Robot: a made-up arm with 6 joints.
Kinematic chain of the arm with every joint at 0, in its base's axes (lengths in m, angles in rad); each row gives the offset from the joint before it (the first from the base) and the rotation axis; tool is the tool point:
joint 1: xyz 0 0 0.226 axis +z
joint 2: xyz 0 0.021 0 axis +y
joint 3: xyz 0 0 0.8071 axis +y
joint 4: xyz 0 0 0.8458 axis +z
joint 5: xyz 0 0 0 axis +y
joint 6: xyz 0 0 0.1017 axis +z
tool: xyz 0 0 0
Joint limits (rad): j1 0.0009..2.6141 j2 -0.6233..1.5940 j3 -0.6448..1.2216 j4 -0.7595..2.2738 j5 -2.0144..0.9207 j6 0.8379..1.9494
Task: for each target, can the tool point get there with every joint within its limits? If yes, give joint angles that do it. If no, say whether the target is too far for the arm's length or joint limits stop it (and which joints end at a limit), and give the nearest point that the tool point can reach.
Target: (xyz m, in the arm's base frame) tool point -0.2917 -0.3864 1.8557
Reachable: yes | joints 1.0025 -0.0197 -0.5016 1.2859 0.1740 1.3036
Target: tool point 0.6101 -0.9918 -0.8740
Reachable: no: joint limits stop it (at a limit: joint 1, joint 2, joint 3) | nearest point 1.0364 -0.0676 -0.6187 | short by 1.049 m
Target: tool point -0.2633 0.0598 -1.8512
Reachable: no: too far | nearest point -0.8959 0.4929 -0.6791 | short by 1.401 m
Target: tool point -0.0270 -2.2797 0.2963
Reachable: no: too far | nearest point -0.0161 -1.3566 1.0682 | short by 1.203 m
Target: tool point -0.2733 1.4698 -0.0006
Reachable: yes | joints 1.7280 1.2182 1.0546 -0.2064 -1.1315 1.4174
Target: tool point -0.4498 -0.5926 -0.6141
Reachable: no: joint limits stop it (at a limit: joint 1, joint 2, joint 3, joint 5) | nearest point -0.9308 0.4612 -0.6729 | short by 1.160 m
